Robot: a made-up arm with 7 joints.
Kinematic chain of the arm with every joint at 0, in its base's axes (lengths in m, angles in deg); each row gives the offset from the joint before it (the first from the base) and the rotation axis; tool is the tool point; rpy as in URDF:
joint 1: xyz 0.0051 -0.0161 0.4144 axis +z
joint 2: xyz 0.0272 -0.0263 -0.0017 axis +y
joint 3: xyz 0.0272 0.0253 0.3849 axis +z
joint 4: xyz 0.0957 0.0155 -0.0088 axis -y
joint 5: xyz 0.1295 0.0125 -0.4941 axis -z
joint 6: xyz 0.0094 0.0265 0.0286 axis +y
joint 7: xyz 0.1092 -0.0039 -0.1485 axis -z
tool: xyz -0.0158 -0.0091 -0.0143 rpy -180 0 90
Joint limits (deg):
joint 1: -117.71..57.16
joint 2: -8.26..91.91
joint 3: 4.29..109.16
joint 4: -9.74..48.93
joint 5: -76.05..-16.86
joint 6: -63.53..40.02
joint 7: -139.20..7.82
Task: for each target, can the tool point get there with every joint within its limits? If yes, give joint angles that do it. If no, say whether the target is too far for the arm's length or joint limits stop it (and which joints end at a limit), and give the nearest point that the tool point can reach.
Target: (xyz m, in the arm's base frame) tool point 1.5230 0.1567 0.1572
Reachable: no: too far | nearest point 0.8079 0.0753 0.2798 | short by 0.730 m
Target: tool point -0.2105 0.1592 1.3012
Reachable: no: joint limits stop it (at a limit: joint 3, joint 4, joint 6, joint 7) | nearest point -0.3429 0.2668 0.8598 | short by 0.473 m
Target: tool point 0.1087 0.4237 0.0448
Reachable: yes | joints -4.22 83.37 39.01 18.83 -28.71 -44.46 -78.75
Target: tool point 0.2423 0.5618 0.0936
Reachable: yes | joints 15.50 45.78 38.82 42.80 -48.89 4.83 -9.87
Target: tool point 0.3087 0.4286 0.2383
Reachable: yes | joints -29.67 30.65 71.07 25.84 -54.01 16.32 -116.94
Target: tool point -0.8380 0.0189 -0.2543
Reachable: no: joint limits stop it (at a limit: joint 1, joint 2, joint 5, joint 7) | nearest point -0.4158 0.1621 -0.0168 | short by 0.505 m
